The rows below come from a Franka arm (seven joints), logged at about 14 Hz.
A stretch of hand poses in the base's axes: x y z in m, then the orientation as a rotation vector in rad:
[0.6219, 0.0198, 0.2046, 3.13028, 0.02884, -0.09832]
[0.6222, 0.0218, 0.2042, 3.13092, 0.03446, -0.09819]
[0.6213, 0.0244, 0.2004, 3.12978, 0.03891, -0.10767]
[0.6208, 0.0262, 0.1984, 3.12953, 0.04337, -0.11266]
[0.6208, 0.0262, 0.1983, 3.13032, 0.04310, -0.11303]
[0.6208, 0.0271, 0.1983, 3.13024, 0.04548, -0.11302]
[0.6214, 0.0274, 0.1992, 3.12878, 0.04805, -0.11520]
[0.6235, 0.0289, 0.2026, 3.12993, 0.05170, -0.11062]
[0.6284, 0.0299, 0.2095, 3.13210, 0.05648, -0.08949]
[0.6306, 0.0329, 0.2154, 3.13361, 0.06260, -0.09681]
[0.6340, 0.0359, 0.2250, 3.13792, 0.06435, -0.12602]
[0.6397, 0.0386, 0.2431, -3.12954, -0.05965, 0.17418]
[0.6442, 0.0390, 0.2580, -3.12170, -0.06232, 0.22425]
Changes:
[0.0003, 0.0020, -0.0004, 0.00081, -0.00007, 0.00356]
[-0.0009, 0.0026, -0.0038, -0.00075, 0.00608, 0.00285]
[-0.0005, 0.0018, -0.0020, 0.00004, 0.00320, 0.00283]
[0.0000, 0.0000, -0.0001, 0.00079, 0.00023, -0.00021]
[0.0000, 0.0009, 0.0000, 0.00001, 0.00000, 0.00152]
[0.0006, 0.0003, 0.0009, -0.00130, 0.00141, 0.00170]
[0.0021, 0.0015, 0.0034, 0.00117, -0.00292, 0.00229]
[0.0049, 0.0010, 0.0069, 0.00191, -0.01348, 0.00303]
[0.0022, 0.0030, 0.0059, 0.00187, 0.00469, 0.00381]
[0.0034, 0.0030, 0.0096, 0.00504, 0.01861, 0.00084]
[0.0057, 0.0027, 0.0181, 0.00637, 0.03105, -0.00318]
[0.0045, 0.0004, 0.0149, 0.00407, 0.03230, 0.00165]

